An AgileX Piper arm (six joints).
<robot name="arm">
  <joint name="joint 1" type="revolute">
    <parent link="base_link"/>
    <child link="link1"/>
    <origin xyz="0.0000 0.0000 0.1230" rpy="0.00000 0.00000 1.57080"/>
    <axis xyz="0 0 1"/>
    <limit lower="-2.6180" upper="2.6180"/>
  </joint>
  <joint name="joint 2" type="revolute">
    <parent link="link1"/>
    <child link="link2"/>
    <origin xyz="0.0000 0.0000 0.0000" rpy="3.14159 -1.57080 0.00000"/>
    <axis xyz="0 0 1"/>
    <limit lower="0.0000" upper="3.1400"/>
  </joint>
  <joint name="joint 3" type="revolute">
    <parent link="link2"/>
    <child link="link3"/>
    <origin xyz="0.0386 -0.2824 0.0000" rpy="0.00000 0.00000 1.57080"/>
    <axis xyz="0 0 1"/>
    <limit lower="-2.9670" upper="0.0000"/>
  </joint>
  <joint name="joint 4" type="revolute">
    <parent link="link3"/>
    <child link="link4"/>
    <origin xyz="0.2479 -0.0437 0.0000" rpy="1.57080 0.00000 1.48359"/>
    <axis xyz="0 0 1"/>
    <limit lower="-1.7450" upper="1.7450"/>
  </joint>
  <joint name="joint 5" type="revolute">
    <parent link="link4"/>
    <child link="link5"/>
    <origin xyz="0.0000 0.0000 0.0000" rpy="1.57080 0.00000 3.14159"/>
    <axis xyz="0 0 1"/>
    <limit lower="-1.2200" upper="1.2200"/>
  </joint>
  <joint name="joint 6" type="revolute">
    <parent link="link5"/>
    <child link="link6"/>
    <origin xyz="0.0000 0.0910 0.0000" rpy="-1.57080 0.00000 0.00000"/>
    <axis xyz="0 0 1"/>
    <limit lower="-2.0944" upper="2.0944"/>
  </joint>
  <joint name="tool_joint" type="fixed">
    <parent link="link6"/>
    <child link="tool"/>
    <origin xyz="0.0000 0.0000 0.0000" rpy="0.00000 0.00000 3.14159"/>
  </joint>
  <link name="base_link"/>
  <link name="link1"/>
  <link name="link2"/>
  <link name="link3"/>
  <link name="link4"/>
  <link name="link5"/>
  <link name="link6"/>
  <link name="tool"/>
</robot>
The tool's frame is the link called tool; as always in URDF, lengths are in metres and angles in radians.
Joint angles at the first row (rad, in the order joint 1, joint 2, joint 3, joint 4, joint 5, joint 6):
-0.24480, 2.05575, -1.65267, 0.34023, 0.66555, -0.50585
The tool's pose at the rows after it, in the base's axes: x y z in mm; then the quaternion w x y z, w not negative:
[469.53 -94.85 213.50 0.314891 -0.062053 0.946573 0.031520]
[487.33 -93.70 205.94 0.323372 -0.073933 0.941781 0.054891]
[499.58 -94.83 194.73 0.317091 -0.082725 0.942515 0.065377]
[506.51 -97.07 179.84 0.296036 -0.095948 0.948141 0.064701]
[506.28 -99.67 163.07 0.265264 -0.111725 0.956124 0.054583]
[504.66 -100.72 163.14 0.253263 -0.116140 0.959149 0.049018]
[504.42 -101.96 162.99 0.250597 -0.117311 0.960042 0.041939]
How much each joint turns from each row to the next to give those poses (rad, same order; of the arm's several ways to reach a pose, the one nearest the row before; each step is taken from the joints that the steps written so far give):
-0.00001, 0.07570, -0.08253, 0.04262, 0.02988, -0.09426
0.00136, 0.07644, -0.09954, 0.07039, 0.03337, -0.05500
0.00000, 0.06755, -0.08047, 0.01369, 0.03698, -0.01512
-0.00001, 0.05808, -0.05857, -0.02889, 0.04191, -0.00113
0.00000, 0.03424, -0.01128, -0.05377, 0.02837, -0.00050
-0.00001, -0.00004, -0.00523, -0.02959, 0.02191, 0.01160
0.00001, 0.00000, -0.00086, -0.01922, -0.00099, 0.00744

